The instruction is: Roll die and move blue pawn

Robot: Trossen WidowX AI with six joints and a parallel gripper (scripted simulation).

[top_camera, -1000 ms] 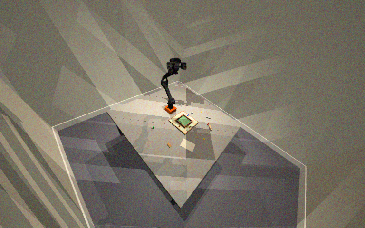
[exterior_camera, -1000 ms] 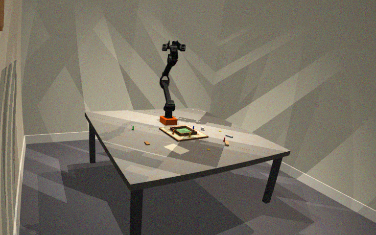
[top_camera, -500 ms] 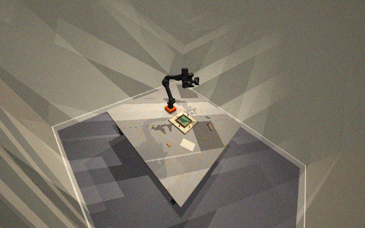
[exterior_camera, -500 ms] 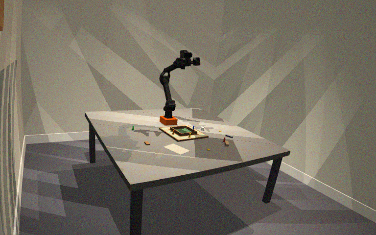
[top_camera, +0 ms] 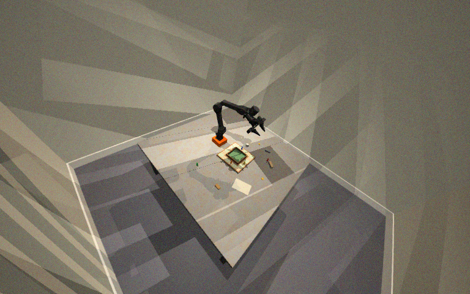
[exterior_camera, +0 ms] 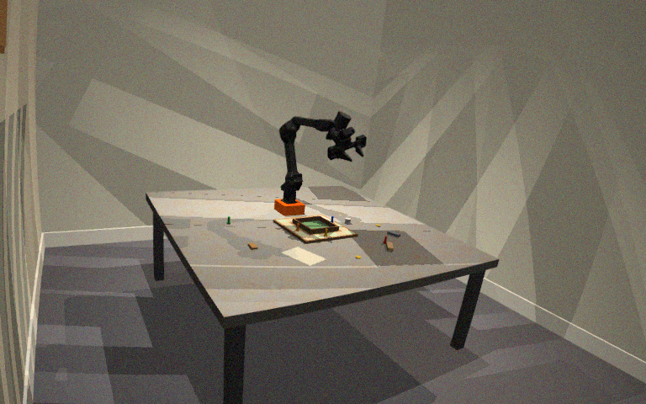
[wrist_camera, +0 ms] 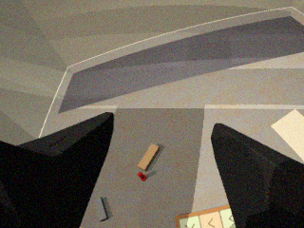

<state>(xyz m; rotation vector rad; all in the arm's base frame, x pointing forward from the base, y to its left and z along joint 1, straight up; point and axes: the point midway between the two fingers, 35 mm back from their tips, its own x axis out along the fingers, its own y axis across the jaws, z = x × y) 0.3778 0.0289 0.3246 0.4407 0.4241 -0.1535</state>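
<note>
Now: gripper tip 35 cm above the white die, 15 cm to the right of it and 15 cm past it. Also, from my gripper tip: blue pawn (33 cm below, 16 cm behind, 5 cm to the left); then green tray (35 cm below, 14 cm behind, 7 cm to the right); then yellow pawn (33 cm below, 10 cm to the right, 3 cm behind).
</note>
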